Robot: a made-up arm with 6 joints.
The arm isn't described. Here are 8 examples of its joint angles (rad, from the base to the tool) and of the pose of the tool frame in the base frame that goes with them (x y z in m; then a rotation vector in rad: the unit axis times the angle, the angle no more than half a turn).
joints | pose
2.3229 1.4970 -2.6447 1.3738 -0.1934 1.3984 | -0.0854 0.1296 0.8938 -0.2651 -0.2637 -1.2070
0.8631 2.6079 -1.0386 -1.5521 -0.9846 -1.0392 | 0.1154 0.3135 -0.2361 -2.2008 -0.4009 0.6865
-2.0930 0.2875 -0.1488 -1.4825 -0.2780 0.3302 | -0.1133 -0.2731 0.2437 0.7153 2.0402 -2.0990
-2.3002 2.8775 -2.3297 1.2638 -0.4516 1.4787 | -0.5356 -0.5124 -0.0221 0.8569 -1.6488 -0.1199
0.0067 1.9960 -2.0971 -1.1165 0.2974 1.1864 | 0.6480 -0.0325 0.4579 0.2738 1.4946 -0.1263
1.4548 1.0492 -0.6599 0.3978 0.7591 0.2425 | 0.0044 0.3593 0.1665 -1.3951 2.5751 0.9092
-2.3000 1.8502 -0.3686 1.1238 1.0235 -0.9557 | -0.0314 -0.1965 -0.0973 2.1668 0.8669 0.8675
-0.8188 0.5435 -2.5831 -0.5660 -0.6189 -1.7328 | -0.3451 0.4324 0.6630 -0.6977 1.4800 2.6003
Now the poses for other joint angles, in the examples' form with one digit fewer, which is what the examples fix.
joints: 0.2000 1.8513 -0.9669 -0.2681 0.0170 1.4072
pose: 0.487 0.098 0.004 1.123 2.208 0.607
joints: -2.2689 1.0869 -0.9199 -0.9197 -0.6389 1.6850
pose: -0.220 -0.365 0.412 1.245 0.445 -0.895
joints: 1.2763 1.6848 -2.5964 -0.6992 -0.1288 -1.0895
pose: 0.079 0.300 0.846 -0.480 -0.063 -0.479
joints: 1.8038 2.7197 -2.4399 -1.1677 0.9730 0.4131
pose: -0.059 0.709 0.099 -1.639 1.173 -0.183
